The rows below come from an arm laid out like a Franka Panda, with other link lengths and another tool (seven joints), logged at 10 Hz.
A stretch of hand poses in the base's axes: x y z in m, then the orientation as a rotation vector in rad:
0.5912 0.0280 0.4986 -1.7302 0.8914 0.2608
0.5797 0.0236 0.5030 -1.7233 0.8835 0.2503
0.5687 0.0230 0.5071 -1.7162 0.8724 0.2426
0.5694 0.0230 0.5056 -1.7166 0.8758 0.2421
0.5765 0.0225 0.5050 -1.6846 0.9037 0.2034
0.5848 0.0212 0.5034 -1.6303 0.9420 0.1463
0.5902 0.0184 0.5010 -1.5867 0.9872 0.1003
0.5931 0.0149 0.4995 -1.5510 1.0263 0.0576
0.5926 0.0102 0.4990 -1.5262 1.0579 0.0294
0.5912 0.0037 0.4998 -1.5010 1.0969 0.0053
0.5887 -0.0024 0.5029 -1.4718 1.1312 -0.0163
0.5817 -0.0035 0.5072 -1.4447 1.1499 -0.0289
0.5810 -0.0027 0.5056 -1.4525 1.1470 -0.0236
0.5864 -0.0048 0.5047 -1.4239 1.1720 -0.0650
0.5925 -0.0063 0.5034 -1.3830 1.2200 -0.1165
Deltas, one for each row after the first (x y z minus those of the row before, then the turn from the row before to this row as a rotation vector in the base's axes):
-0.0115 -0.0044 0.0044 0.0058 -0.0123 -0.0030
-0.0110 -0.0006 0.0041 0.0076 -0.0123 0.0001
0.0007 0.0000 -0.0015 -0.0015 0.0017 -0.0021
0.0071 -0.0005 -0.0006 0.0097 -0.0125 -0.0474
0.0083 -0.0013 -0.0016 0.0201 -0.0205 -0.0714
0.0054 -0.0028 -0.0024 0.0109 -0.0068 -0.0662
0.0029 -0.0035 -0.0015 0.0056 -0.0066 -0.0582
-0.0005 -0.0047 -0.0005 0.0028 -0.0004 -0.0423
-0.0014 -0.0065 0.0008 0.0024 0.0073 -0.0445
-0.0025 -0.0061 0.0031 0.0073 0.0049 -0.0422
-0.0070 -0.0011 0.0043 0.0125 -0.0002 -0.0282
-0.0007 0.0008 -0.0016 -0.0034 0.0027 0.0076
0.0054 -0.0021 -0.0009 -0.0005 -0.0113 -0.0473
0.0061 -0.0015 -0.0013 -0.0010 -0.0026 -0.0703

